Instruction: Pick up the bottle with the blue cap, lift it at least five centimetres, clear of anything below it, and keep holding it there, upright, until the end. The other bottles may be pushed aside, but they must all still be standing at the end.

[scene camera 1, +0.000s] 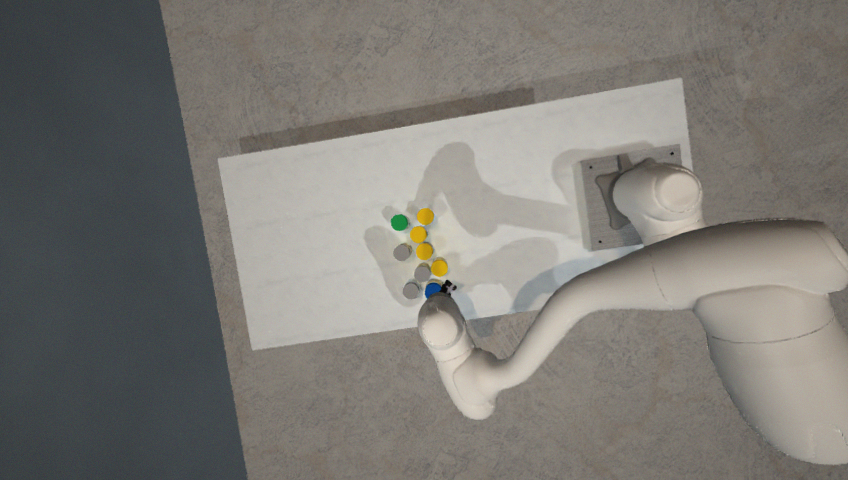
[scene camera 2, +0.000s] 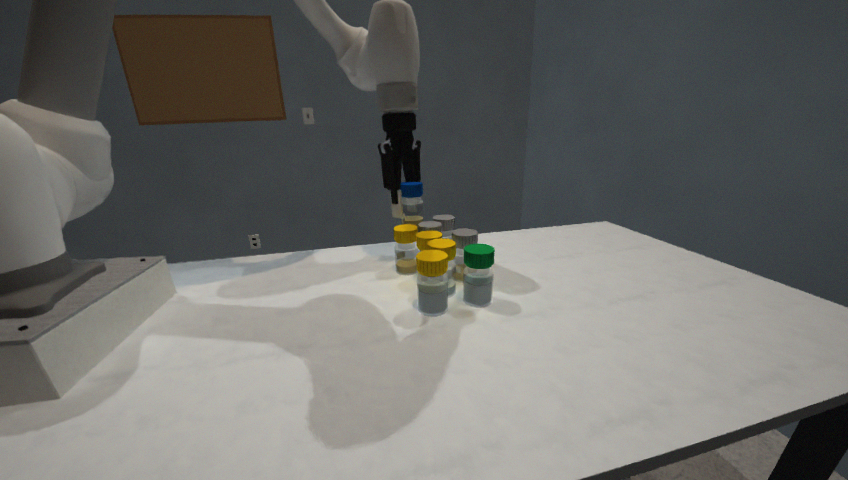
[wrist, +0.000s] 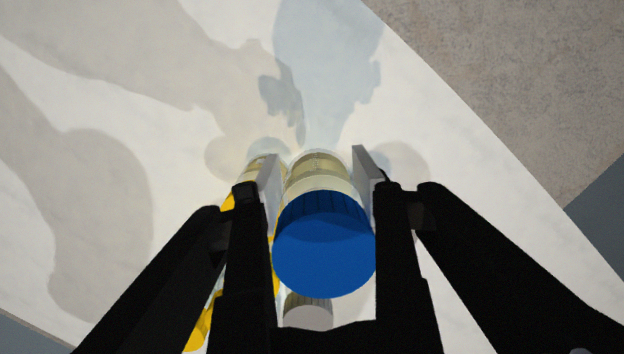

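Where they show: gripper, between the fingertips: (scene camera 2: 405, 214) (wrist: 316, 167); arm's base, origin of its link: (scene camera 2: 7, 296).
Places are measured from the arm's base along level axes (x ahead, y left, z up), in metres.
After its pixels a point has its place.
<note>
The blue-capped bottle (scene camera 1: 432, 290) {x 0.693, y 0.068, z 0.097 m} (scene camera 2: 411, 190) {x 0.684, y 0.050, z 0.084 m} (wrist: 324, 255) {x 0.691, y 0.077, z 0.096 m} is upright between the fingers of my gripper (scene camera 2: 404, 205) {x 0.681, y 0.093, z 0.019 m} (wrist: 316, 167) {x 0.681, y 0.093, z 0.019 m}, which is shut on its body below the cap. In the second scene view its cap is well above the other caps; its base is hidden behind them. Several yellow-capped bottles, such as the nearest one (scene camera 1: 424, 216) {x 0.644, y -0.156, z 0.007 m} (scene camera 2: 432, 282) {x 0.631, y -0.178, z -0.032 m}, stand on the table (scene camera 1: 297, 237) {x 1.108, y -0.242, z -0.098 m} (scene camera 2: 595, 356) {x 0.796, y -0.373, z -0.098 m}. A green-capped bottle (scene camera 1: 399, 222) {x 0.728, y -0.165, z 0.008 m} (scene camera 2: 477, 276) {x 0.715, y -0.187, z -0.035 m} and three grey-capped bottles, one of them (scene camera 1: 402, 252) {x 0.753, y -0.069, z 0.007 m} (scene camera 2: 464, 239) {x 0.743, y -0.091, z 0.000 m} beside the yellow row, also stand.
A grey-capped bottle (scene camera 1: 410, 290) {x 0.770, y 0.059, z 0.007 m} and another grey-capped bottle (scene camera 1: 421, 273) {x 0.717, y 0.018, z 0.007 m} are close to the blue cap in the top view, as is a yellow-capped bottle (scene camera 1: 439, 267) {x 0.654, y 0.019, z 0.007 m} (scene camera 2: 406, 249) {x 0.647, y -0.003, z -0.035 m}. The long table edge is near the gripper. The robot's mounting block (scene camera 1: 587, 208) {x 0.139, y -0.002, z -0.009 m} (scene camera 2: 113, 333) {x 0.131, y -0.045, z -0.075 m} is on the table.
</note>
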